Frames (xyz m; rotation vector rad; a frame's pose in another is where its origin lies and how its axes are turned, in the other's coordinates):
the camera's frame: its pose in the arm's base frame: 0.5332 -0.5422 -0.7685 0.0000 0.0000 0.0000
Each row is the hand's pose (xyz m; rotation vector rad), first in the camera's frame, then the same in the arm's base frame.
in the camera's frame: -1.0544 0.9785 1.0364 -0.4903 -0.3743 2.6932
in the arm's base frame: -0.5212 0.4363 0.2679 -0.4903 -0.3743 2.6932
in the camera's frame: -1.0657 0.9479 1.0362 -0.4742 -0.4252 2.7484
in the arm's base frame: -0.5325 0.4057 0.2677 -0.4742 -0.4252 2.7484
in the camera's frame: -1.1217 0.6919 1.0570 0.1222 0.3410 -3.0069
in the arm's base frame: -0.5885 0.1497 0.2885 0.1222 0.3410 -3.0069
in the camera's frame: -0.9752 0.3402 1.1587 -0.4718 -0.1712 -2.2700
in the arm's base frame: -0.4420 -0.2020 0.3902 -0.4718 -0.1712 -2.2700
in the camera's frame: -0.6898 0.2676 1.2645 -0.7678 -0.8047 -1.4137
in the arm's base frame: -0.1566 -0.2746 0.4960 -0.7678 -0.8047 -1.4137
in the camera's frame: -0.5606 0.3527 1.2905 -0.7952 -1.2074 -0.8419
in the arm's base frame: -0.0274 -0.1895 0.5220 -0.7952 -1.2074 -0.8419
